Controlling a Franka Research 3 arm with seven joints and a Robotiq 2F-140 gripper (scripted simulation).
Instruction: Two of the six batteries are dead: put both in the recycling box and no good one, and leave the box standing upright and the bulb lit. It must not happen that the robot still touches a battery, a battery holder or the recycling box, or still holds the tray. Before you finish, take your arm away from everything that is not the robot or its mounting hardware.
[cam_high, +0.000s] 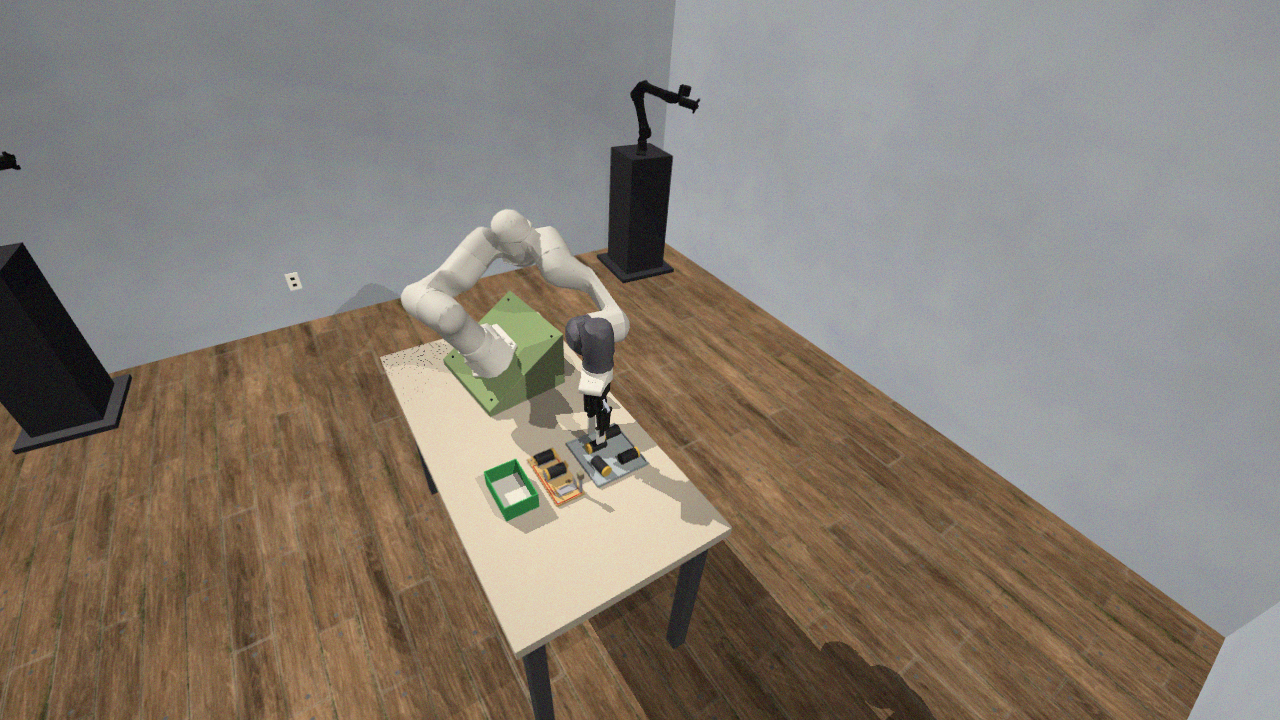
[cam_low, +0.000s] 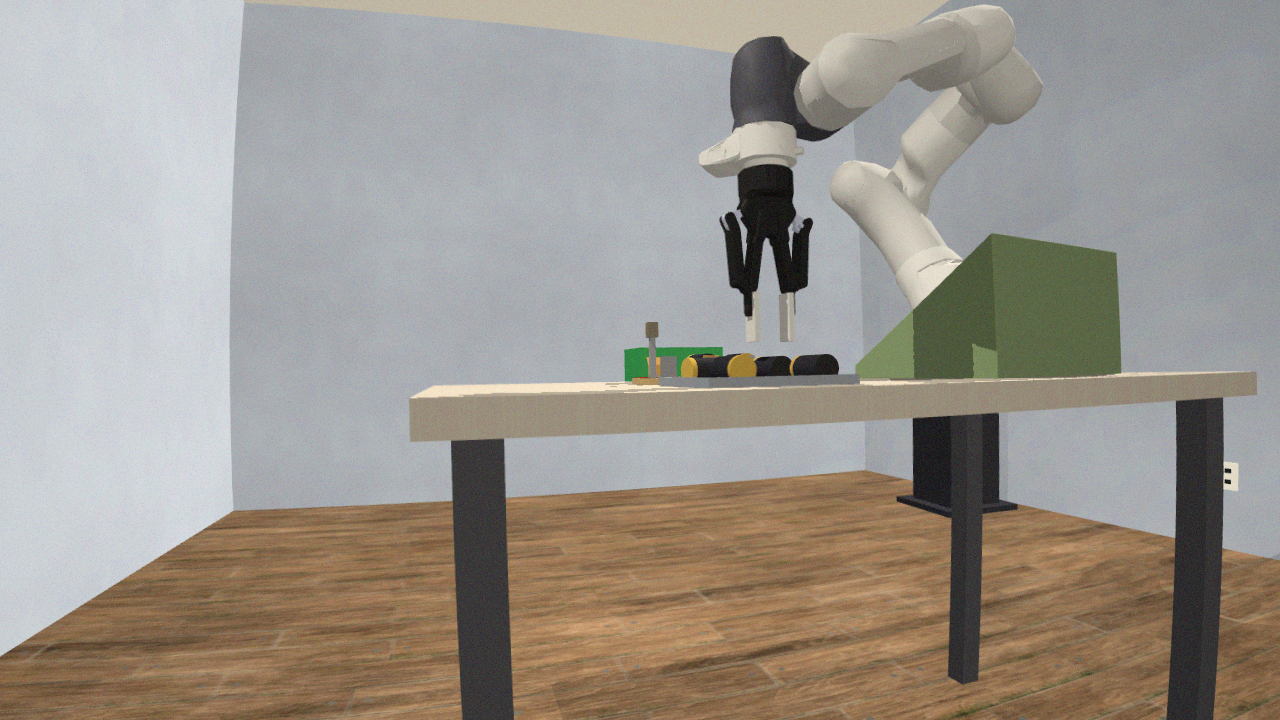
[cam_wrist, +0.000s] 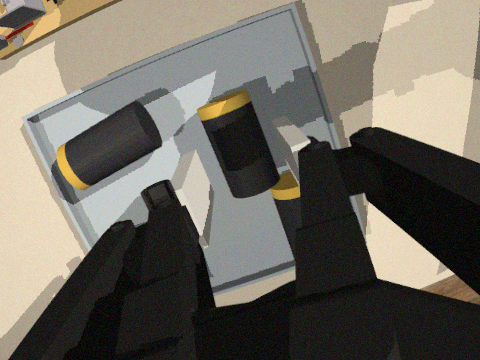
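My gripper is now 3 cm short of the grey tray, 2 cm to the right of it and 8 cm above it. Also, from my hand: battery holder 5 cm ahead, 16 cm to the right, 8 cm below; then green recycling box 6 cm ahead, 29 cm to the right, 7 cm below; then bulb post 14 cm ahead, 11 cm to the right, 5 cm below.
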